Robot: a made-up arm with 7 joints.
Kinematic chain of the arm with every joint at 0, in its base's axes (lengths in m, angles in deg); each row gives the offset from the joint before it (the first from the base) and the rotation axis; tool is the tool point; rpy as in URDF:
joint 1: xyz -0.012 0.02 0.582 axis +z
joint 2: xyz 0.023 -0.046 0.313 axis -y
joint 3: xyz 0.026 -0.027 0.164 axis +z
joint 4: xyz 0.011 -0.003 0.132 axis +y
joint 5: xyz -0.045 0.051 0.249 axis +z
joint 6: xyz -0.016 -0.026 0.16 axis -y
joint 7: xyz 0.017 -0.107 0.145 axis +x
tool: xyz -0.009 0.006 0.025 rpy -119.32 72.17 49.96
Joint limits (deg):
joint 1: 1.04..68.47
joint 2: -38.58..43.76
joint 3: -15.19..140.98
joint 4: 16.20..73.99
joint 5: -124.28..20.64
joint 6: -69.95..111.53
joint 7: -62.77..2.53
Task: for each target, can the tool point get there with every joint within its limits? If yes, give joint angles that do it. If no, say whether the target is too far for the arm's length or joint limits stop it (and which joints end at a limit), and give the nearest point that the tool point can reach.
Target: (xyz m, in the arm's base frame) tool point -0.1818 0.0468 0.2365
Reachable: no: joint limits stop it (at a limit: joint 2, joint 3, joint 4, joint 5, joint 6, joint 7) | nearest point -0.5004 0.0971 0.8680 | short by 0.709 m
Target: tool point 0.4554 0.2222 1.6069
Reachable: yes | joints 23.19 -19.89 42.18 30.25 -59.54 -26.68 -11.35
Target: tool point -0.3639 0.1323 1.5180
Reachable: yes | joints 56.75 -8.36 128.94 63.91 -35.66 -25.01 -18.70
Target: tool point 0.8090 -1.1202 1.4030
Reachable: no: too far | nearest point 0.6296 -0.2839 1.2957 | short by 0.862 m
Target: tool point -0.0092 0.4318 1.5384
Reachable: yes | joints 11.49 6.53 85.97 58.92 2.07 -1.35 -9.92
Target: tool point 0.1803 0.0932 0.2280
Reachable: no: joint limits stop it (at a limit: joint 2, joint 4, joint 5, joint 6, joint 7) | nearest point 0.5539 0.2354 0.8023 | short by 0.700 m
